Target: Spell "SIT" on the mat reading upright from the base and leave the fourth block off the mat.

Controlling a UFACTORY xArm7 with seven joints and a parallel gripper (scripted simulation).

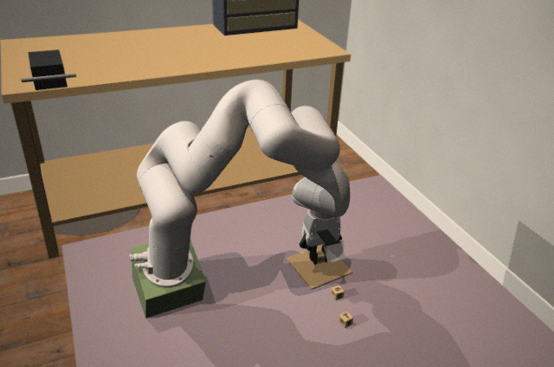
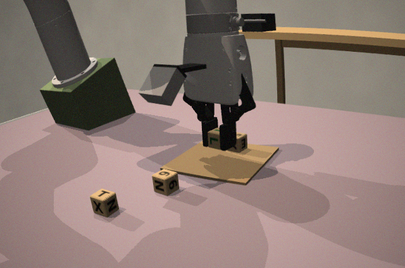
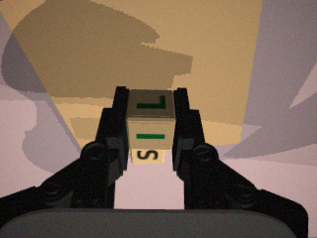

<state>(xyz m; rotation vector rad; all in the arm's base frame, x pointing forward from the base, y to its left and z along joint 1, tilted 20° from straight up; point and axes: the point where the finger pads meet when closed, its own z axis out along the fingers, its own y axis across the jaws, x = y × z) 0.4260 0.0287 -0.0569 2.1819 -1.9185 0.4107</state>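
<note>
The tan mat is 40 mm below my hand. From my hand the other things lie so: wooden block: 10 mm ahead, 210 mm to the right, 30 mm below.
</note>
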